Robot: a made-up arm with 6 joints.
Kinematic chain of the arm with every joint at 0, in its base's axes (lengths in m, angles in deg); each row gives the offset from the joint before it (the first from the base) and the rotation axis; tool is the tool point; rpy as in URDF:
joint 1: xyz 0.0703 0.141 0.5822 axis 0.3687 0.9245 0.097
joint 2: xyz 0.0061 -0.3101 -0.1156 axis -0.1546 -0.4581 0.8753
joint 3: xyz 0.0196 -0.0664 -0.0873 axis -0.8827 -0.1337 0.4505
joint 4: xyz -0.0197 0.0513 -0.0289 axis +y
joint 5: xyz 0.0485 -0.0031 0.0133 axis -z
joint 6: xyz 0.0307 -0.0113 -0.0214 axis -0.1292 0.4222 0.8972
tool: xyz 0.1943 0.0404 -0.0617 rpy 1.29 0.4 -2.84
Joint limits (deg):
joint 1: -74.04..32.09
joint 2: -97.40..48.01
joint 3: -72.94..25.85
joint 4: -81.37..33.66
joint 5: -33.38..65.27
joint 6: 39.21..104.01
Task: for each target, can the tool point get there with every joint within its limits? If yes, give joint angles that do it. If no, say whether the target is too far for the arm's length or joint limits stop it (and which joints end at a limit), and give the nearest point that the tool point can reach.
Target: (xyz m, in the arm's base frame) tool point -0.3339 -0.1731 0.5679
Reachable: no: joint limits stop it (at a limit: joint 1, joint 2, joint 3, joint 4, joint 5, joint 6) | nearest point -0.2606 -0.2054 0.5124 | short by 0.097 m
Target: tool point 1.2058 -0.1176 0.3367
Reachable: no: too far | nearest point 0.4751 -0.2050 0.4502 | short by 0.745 m
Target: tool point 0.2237 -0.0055 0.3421
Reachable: yes | joints 10.09 14.66 -27.01 -43.12 1.74 74.42
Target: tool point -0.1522 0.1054 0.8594
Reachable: no: joint limits stop it (at a limit: joint 1, joint 2, joint 4, joint 6) | nearest point 0.0054 -0.0240 0.8081 | short by 0.210 m
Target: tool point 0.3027 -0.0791 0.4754
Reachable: yes | joints -28.90 4.50 -34.11 -47.18 -19.36 82.55
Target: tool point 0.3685 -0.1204 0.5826
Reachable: yes | joints -42.44 16.09 -3.25 -29.50 52.22 80.07
